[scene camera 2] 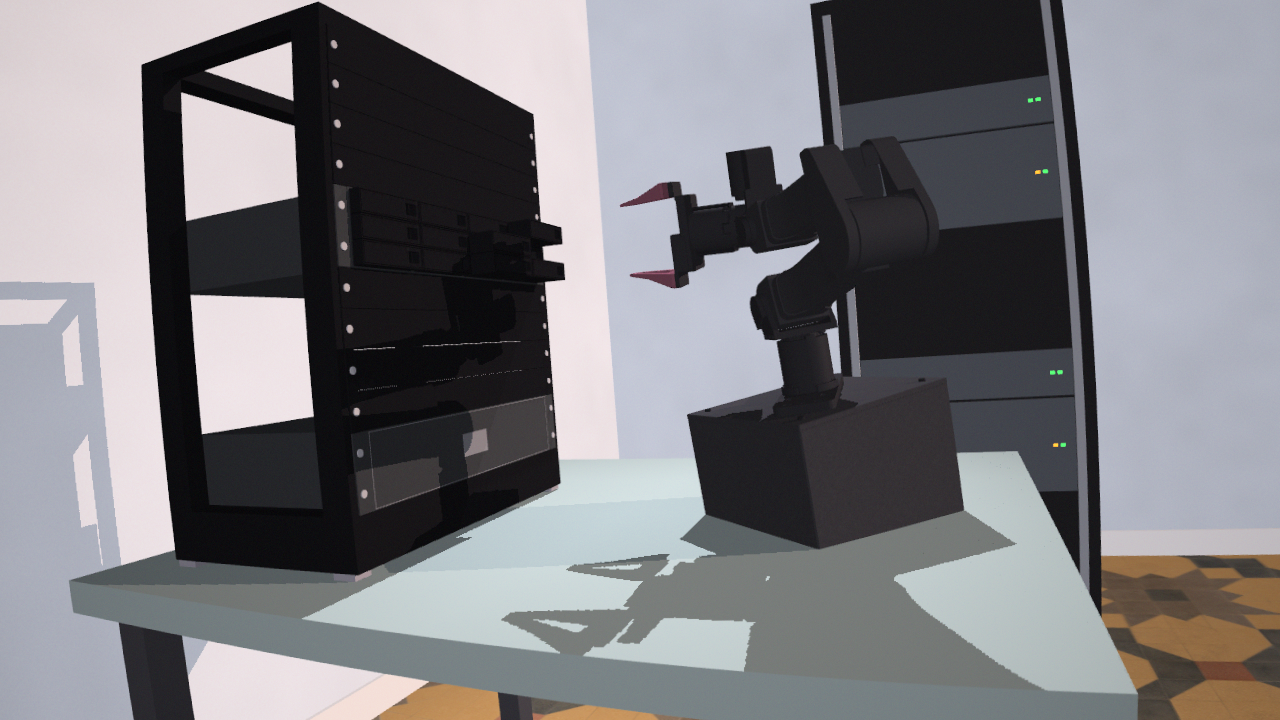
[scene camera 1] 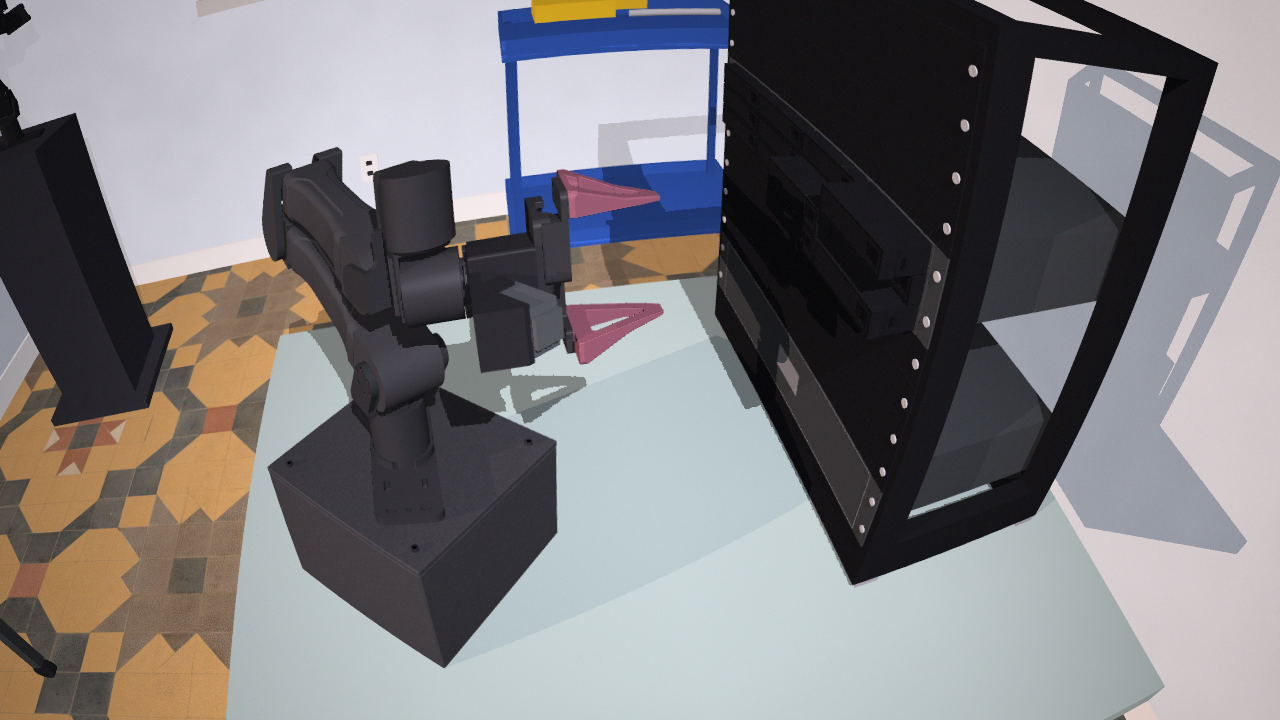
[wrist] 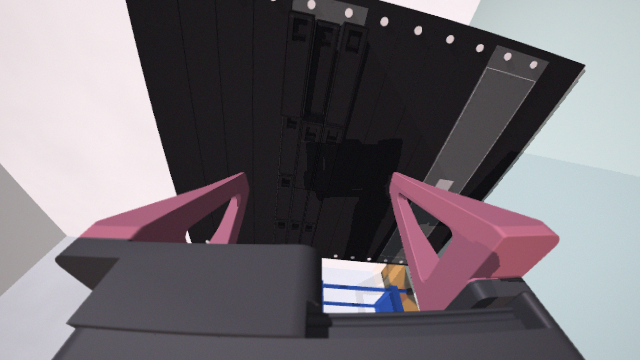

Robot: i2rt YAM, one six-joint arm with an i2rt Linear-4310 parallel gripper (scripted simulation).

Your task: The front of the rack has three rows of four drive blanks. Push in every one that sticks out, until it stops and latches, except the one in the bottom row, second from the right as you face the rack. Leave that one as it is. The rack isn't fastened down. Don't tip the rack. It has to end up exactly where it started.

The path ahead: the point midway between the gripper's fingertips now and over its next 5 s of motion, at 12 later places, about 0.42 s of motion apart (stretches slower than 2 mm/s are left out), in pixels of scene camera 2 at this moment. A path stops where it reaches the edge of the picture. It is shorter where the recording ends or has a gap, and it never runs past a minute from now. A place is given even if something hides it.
The gripper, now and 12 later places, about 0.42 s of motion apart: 626, 240; 626, 241; 627, 243; 626, 244; 614, 244; 593, 247; 578, 248; 577, 245; 576, 244; 559, 237; 553, 242; 531, 249; 518, 245
